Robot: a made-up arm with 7 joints.
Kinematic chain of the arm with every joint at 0, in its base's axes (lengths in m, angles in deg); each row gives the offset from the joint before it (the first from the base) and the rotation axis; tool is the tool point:
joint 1: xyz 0 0 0.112 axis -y
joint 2: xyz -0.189 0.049 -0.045 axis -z
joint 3: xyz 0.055 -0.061 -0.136 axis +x
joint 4: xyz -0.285 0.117 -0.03 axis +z
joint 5: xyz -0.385 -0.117 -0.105 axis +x
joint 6: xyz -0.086 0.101 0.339 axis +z
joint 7: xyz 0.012 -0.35 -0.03 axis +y
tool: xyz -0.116 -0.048 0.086
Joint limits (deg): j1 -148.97..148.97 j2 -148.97..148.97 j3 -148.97..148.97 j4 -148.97..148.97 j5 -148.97..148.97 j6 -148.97..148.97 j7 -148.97..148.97
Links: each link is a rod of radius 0.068 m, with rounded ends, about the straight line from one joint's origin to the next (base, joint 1, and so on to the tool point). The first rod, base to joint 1, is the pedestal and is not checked.
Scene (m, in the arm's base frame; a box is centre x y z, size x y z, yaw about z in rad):
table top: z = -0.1
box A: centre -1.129 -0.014 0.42 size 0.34 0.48 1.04 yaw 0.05
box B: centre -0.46 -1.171 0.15 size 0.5 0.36 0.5 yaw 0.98
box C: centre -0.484 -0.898 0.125 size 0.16 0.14 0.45 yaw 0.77
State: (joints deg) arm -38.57 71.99 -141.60 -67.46 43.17 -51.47 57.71
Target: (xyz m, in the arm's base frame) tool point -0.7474 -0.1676 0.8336
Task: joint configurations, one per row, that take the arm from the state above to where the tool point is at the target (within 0.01 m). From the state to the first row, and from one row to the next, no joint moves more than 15 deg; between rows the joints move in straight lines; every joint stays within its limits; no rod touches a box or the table.
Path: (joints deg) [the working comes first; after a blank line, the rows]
Joints at the target: -90.91 108.08 -148.97 -117.88 0.70 -134.13 24.93
Straight joint move there: touches box A.

1: -51.51 81.69 -143.07 -75.78 29.33 -52.19 62.68
2: -64.45 91.40 -144.55 -84.10 15.50 -52.91 67.64
3: -77.39 101.10 -146.02 -92.42 1.66 -53.63 72.61
4: -90.33 110.81 -147.50 -100.74 -12.17 -54.36 77.58
5: -103.26 120.51 -148.97 -109.06 -26.01 -55.08 82.54
6: -101.20 118.44 -148.97 -110.53 -21.55 -68.25 72.94
7: -99.14 116.37 -148.97 -112.00 -17.10 -81.43 63.34
8: -97.08 114.30 -148.97 -113.47 -12.65 -94.60 53.74
9: -95.03 112.22 -148.97 -114.94 -8.20 -107.78 44.14
10: -92.97 110.15 -148.97 -116.41 -3.75 -120.96 34.53
11: -90.91 108.08 -148.97 -117.88 0.70 -134.13 24.93

